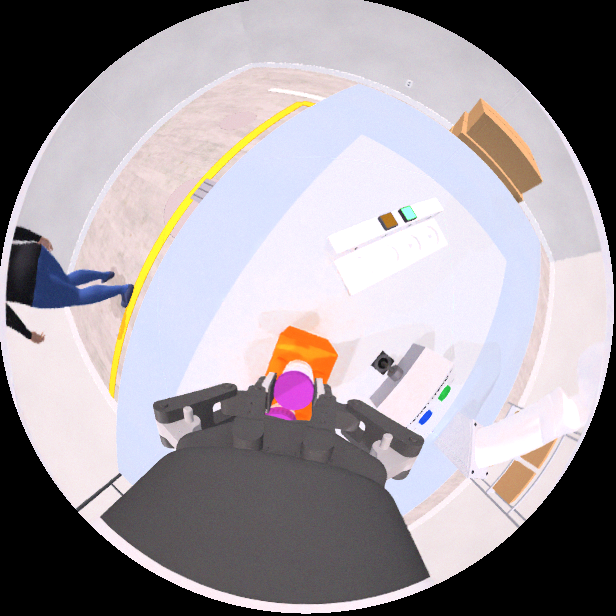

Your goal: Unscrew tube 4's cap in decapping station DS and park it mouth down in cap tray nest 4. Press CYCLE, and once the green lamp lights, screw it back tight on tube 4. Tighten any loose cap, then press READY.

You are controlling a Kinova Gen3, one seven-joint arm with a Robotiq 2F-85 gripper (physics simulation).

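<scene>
My gripper [293,390] sits over the orange decapping station [302,349] near the front of the white mat. Its two fingers press on either side of a round magenta cap [293,389]. A white tube top [299,367] shows just behind the cap, and I cannot tell whether the cap is still on it. A second bit of magenta [279,412] shows lower between the fingers. The white cap tray [390,248] lies further back, with a brown cap [387,220] and a teal cap [407,213] along its far edge.
A white control box [414,383] stands right of the station, with a black knob [383,362], a green spot [444,393] and a blue spot [425,417]. A person [57,281] stands beyond the yellow table edge [166,229]. A wooden crate [497,148] and a shelf unit [517,459] are at the right.
</scene>
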